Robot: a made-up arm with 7 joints.
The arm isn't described. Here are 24 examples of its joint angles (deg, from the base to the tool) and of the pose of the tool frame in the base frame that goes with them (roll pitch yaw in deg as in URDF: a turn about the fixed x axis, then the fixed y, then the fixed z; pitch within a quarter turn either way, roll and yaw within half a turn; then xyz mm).
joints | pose
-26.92 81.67 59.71 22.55 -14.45 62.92 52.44 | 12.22 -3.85 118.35 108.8 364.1 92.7
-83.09 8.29 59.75 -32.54 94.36 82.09 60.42 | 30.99 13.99 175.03 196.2 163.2 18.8
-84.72 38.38 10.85 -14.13 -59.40 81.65 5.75 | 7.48 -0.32 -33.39 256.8 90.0 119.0
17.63 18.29 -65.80 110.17 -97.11 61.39 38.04 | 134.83 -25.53 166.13 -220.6 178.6 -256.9
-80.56 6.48 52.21 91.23 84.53 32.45 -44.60 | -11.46 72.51 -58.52 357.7 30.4 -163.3
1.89 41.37 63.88 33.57 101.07 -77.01 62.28 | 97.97 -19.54 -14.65 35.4 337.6 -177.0
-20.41 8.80 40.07 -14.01 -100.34 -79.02 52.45 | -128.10 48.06 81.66 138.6 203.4 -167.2
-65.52 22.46 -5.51 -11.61 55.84 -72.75 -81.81 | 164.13 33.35 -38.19 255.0 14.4 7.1
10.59 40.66 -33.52 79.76 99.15 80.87 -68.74 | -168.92 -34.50 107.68 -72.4 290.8 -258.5
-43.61 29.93 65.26 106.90 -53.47 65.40 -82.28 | -150.10 -21.83 14.22 189.3 156.3 -286.5
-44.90 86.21 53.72 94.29 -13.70 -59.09 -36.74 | 33.01 -44.49 29.91 93.0 409.3 23.5
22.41 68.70 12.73 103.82 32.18 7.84 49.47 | 157.64 -21.39 80.26 -143.4 393.4 -74.7
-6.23 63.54 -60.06 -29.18 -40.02 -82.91 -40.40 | 24.28 -47.97 -100.66 69.0 122.4 -163.8
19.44 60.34 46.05 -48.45 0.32 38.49 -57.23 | 63.25 39.96 -6.54 92.3 217.9 -14.1
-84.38 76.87 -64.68 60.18 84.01 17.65 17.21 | -177.66 -21.41 11.72 286.3 309.4 46.9
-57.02 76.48 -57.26 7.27 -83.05 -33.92 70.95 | -15.18 -7.15 53.03 273.0 195.4 -56.4
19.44 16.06 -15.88 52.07 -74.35 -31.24 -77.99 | -51.74 10.12 -25.52 -95.8 144.1 -344.6
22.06 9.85 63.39 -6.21 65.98 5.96 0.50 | 102.82 -1.28 70.32 -62.2 266.8 -179.5
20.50 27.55 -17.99 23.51 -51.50 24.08 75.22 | 88.63 24.40 110.32 -47.1 149.8 -324.1
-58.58 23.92 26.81 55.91 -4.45 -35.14 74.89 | -28.32 -4.02 97.44 332.2 177.5 -128.8
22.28 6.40 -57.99 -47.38 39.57 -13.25 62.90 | -22.93 -25.24 29.73 -1.6 -45.8 -132.1
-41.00 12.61 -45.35 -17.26 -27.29 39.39 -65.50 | -13.60 8.46 -129.63 196.7 -71.0 -149.0
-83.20 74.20 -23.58 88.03 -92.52 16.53 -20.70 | -43.44 -5.62 28.81 242.1 357.0 30.8
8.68 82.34 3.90 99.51 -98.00 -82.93 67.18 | -77.80 -34.02 -171.23 -34.8 401.1 2.5
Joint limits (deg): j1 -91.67..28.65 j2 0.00..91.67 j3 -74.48..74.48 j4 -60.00..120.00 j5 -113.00..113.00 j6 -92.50..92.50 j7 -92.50..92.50
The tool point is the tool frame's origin. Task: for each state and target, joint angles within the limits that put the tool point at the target. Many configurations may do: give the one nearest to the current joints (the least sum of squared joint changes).
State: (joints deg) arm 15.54 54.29 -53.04 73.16 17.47 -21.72 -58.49
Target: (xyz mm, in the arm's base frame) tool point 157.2 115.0 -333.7
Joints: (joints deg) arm -26.11 27.06 -48.73 56.02 16.61 -23.35 -58.49
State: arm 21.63 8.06 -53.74 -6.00 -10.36 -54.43 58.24
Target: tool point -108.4 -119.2 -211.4
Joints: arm 28.65 0.00 -74.48 10.72 13.42 -45.11 58.24
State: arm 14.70 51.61 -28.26 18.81 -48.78 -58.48 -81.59
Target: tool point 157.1 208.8 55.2
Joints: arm -11.76 85.49 18.52 -17.26 -48.53 -70.23 -81.59
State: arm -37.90 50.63 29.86 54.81 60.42 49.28 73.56
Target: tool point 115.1 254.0 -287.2
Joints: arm -19.06 24.87 27.45 53.38 61.11 58.71 73.56
